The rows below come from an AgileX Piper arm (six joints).
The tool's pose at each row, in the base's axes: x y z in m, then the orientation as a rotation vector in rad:
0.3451 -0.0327 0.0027 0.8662 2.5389 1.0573
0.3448 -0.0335 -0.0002 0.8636 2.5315 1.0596
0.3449 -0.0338 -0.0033 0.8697 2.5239 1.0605
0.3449 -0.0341 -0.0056 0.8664 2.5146 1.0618
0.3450 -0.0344 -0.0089 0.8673 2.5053 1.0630
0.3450 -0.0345 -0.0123 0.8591 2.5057 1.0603
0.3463 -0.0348 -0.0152 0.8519 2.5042 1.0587
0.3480 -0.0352 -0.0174 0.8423 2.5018 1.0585
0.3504 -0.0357 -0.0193 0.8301 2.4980 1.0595
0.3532 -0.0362 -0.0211 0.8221 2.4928 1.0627
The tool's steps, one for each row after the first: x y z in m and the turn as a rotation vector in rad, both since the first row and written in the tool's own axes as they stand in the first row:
-0.0002 -0.0026 0.0015 -0.0052 -0.0047 -0.0020
-0.0005 -0.0050 0.0035 -0.0084 -0.0103 0.0018
-0.0006 -0.0068 0.0050 -0.0142 -0.0170 -0.0010
-0.0009 -0.0092 0.0072 -0.0192 -0.0238 -0.0009
-0.0009 -0.0117 0.0095 -0.0191 -0.0248 -0.0073
-0.0021 -0.0134 0.0119 -0.0203 -0.0267 -0.0128
-0.0037 -0.0145 0.0140 -0.0230 -0.0286 -0.0199
-0.0058 -0.0151 0.0161 -0.0275 -0.0309 -0.0286
-0.0083 -0.0154 0.0183 -0.0331 -0.0332 -0.0340

